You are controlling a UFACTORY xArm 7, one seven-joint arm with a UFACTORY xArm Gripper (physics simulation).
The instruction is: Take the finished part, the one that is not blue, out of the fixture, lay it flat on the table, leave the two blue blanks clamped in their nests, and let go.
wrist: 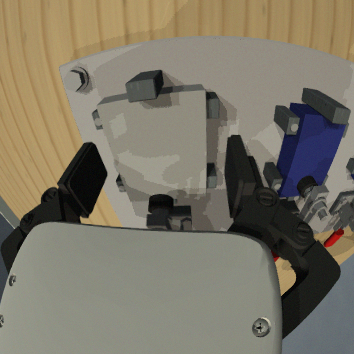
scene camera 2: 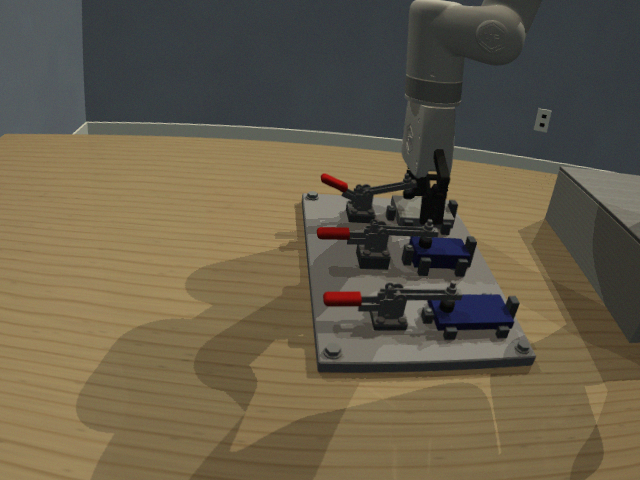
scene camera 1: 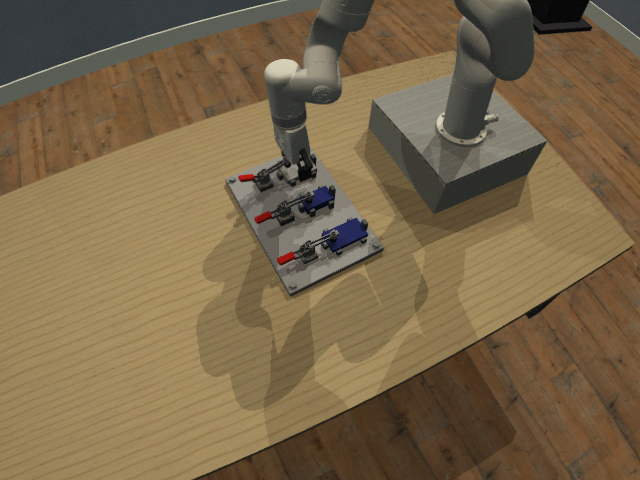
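Where they show: gripper, fingertip midpoint: (wrist: 159,154) (scene camera 2: 422,208) (scene camera 1: 296,166); arm's base, origin of the base link: (scene camera 1: 461,129).
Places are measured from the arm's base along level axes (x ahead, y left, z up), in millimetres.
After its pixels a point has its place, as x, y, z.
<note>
The finished part (scene camera 1: 291,176) @[422, -34, -82] (scene camera 2: 405,209) @[427, -47, -81] (wrist: 160,135) @[385, -61, -80], a light grey block, sits between the posts of the far nest on the fixture (scene camera 1: 268,242) @[518, 116, -102] (scene camera 2: 423,352) @[407, 216, -102] (wrist: 250,70) @[342, -10, -102]. Its clamp (scene camera 1: 263,178) @[490, -34, -65] (scene camera 2: 360,198) @[491, -34, -69] has a tilted handle, and the black pad (scene camera 2: 408,194) @[426, -50, -59] (wrist: 161,202) @[418, -56, -58] appears raised over the part's end. The middle blue blank (scene camera 1: 317,199) @[385, 54, -76] (scene camera 2: 448,252) @[376, 60, -76] (wrist: 311,147) @[375, 38, -76] and near blue blank (scene camera 1: 347,234) @[349, 157, -86] (scene camera 2: 478,311) @[346, 158, -86] lie in their nests under lowered clamps. My gripper (scene camera 1: 302,171) @[401, -61, -83] (scene camera 2: 428,206) @[401, -61, -83] (wrist: 159,154) @[401, -61, -83] is open; in the wrist view its fingers stand on either side of the grey part, apart from it.
The middle clamp (scene camera 1: 283,212) @[472, 71, -60] (scene camera 2: 374,245) @[467, 74, -74] stands beside the gripper's side of the fixture; the near clamp (scene camera 1: 308,250) @[447, 178, -63] (scene camera 2: 390,308) @[446, 182, -79] is farther off. Both red handles lie level. The arm's grey base block (scene camera 1: 408,160) @[139, 13, -62] (scene camera 2: 594,222) @[145, -28, -42] stands right of the fixture on the wooden table (scene camera 1: 129,310) @[849, 184, -118] (scene camera 2: 155,232) @[753, 50, -117].
</note>
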